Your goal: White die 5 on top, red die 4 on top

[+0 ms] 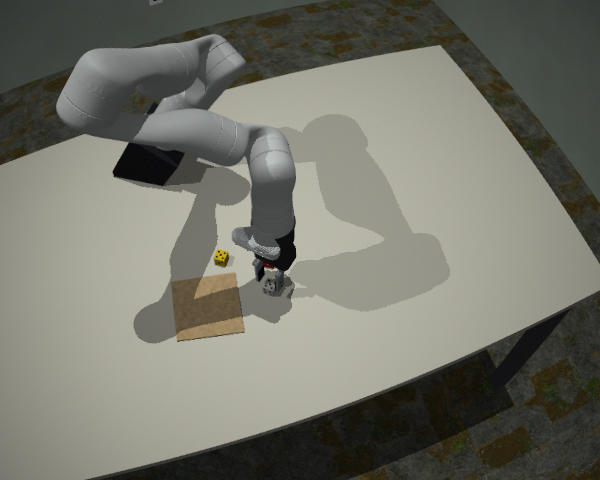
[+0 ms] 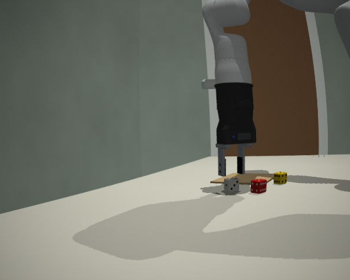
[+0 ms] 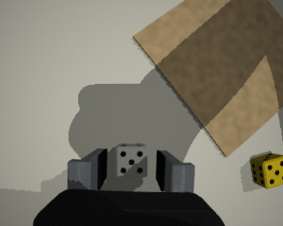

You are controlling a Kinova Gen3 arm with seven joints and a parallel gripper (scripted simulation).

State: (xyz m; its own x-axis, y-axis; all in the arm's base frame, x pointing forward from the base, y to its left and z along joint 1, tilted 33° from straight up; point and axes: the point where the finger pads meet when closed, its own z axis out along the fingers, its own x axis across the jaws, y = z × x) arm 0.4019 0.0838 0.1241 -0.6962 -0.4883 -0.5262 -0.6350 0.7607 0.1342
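My hand is 40 mm above the white die. From my hand the other things lie so: red die 60 mm behind, 40 mm below, 20 mm to the left; brown mat 140 mm to the right, 50 mm below; yellow die 100 mm behind, 80 mm to the right, 40 mm below.
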